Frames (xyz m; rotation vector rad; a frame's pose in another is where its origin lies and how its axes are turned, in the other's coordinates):
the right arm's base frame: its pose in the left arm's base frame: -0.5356 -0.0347 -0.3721 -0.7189 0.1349 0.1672
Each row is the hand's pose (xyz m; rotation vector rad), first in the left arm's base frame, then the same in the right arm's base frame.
Working: the left arm's base frame: its pose in the right arm's base frame: 0.4605 -0.3196 0.3351 0.7189 -0.1349 -0.1672

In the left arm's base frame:
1: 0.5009 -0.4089 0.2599 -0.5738 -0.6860 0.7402
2: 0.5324 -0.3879 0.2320 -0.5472 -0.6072 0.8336
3: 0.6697 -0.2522 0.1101 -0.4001 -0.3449 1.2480
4: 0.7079 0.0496 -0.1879 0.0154 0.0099 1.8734
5: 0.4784 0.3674 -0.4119 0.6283 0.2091 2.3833
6: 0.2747 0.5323 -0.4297 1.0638 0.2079 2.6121
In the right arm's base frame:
1: 0.8604 -0.8885 0.2899 -0.0169 -0.9528 0.2614
2: 0.8985 -0.8613 0.2851 0.0068 -0.9143 0.3759
3: 1.0690 -0.7097 0.2934 0.1067 -0.8229 0.8611
4: 1.1919 -0.3024 0.2743 0.3719 -0.7337 1.6201
5: 1.0413 0.1222 0.3036 0.7562 -0.7602 2.2931
6: 0.8628 0.2961 0.3865 1.0273 -0.8702 2.6284

